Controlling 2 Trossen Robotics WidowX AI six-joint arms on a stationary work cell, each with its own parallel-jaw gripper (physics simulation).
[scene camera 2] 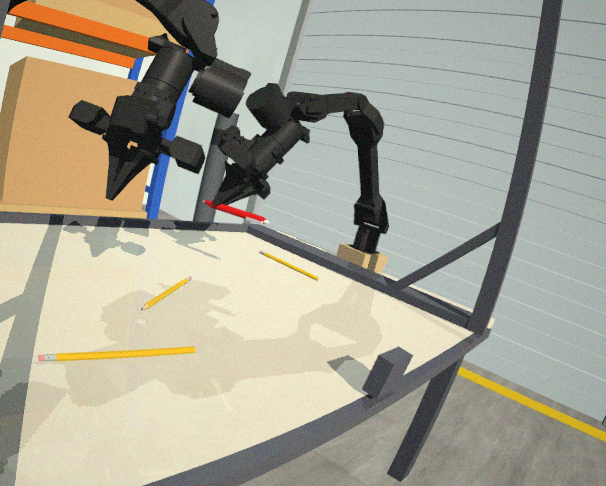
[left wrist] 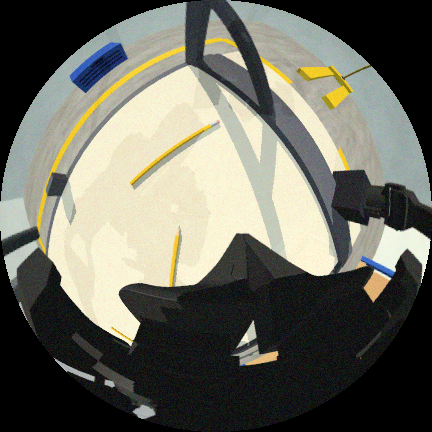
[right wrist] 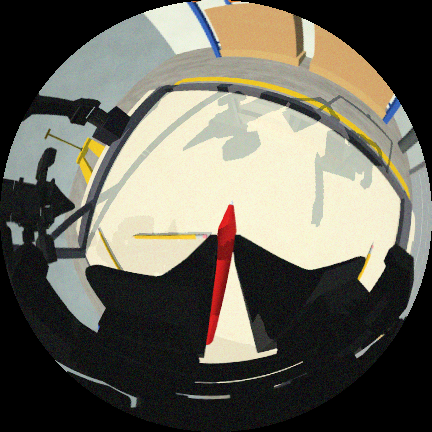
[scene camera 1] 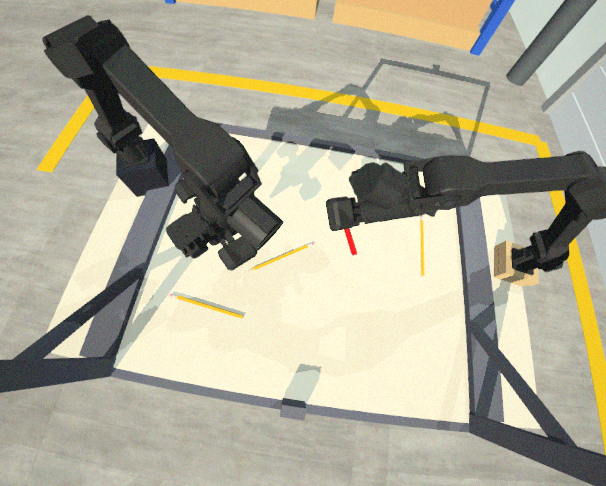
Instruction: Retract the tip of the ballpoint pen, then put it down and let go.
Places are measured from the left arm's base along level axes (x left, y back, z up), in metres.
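Where they show: left gripper, fingertip midpoint: [scene camera 2: 109, 199] [left wrist: 240, 238] [right wrist: 73, 206] [scene camera 1: 213, 237]; right gripper, fingertip midpoint: [scene camera 2: 215, 206] [right wrist: 224, 240]; left arm's base at its link origin: [left wrist: 367, 199] [right wrist: 102, 120] [scene camera 1: 135, 155]; right arm's base at its link origin: [scene camera 2: 364, 249] [scene camera 1: 522, 261].
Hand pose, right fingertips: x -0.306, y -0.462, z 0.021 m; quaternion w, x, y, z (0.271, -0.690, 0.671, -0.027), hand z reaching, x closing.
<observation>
Things, the pixels of their top centre, and the offset from my right fingertips.
- red ballpoint pen at its top centre: [right wrist: 210, 296] [scene camera 2: 235, 206] [scene camera 1: 347, 228] dx -0.040, dy +0.002, dz +0.010 m
- dark block at its top centre: [scene camera 2: 395, 353] [scene camera 1: 293, 411] [left wrist: 48, 184] dx -0.368, dy +0.213, dz -0.070 m
The red ballpoint pen [scene camera 1: 350, 243] [scene camera 2: 240, 212] [right wrist: 225, 250] is held above the table. My right gripper [scene camera 2: 215, 203] [right wrist: 224, 240] is shut on it near its tapered end. In the right wrist view a small grey point shows at that end, and the longer part of the pen runs back between the fingers. In scene camera 2 the pen's far end is white and points to the right. My left gripper [scene camera 2: 110, 196] [left wrist: 240, 238] [right wrist: 73, 206] is shut and empty above the table, apart from the pen. In scene camera 1 both grippers' fingertips are hidden.
Three yellow pencils lie on the table: one at the front left [scene camera 1: 210, 306] [scene camera 2: 116, 353] [left wrist: 170, 155], one near the middle [scene camera 1: 283, 256] [scene camera 2: 167, 292] [right wrist: 170, 236], one at the right [scene camera 1: 422, 248] [scene camera 2: 289, 265]. A dark block [scene camera 1: 293, 409] [scene camera 2: 387, 374] stands at the front edge.
</observation>
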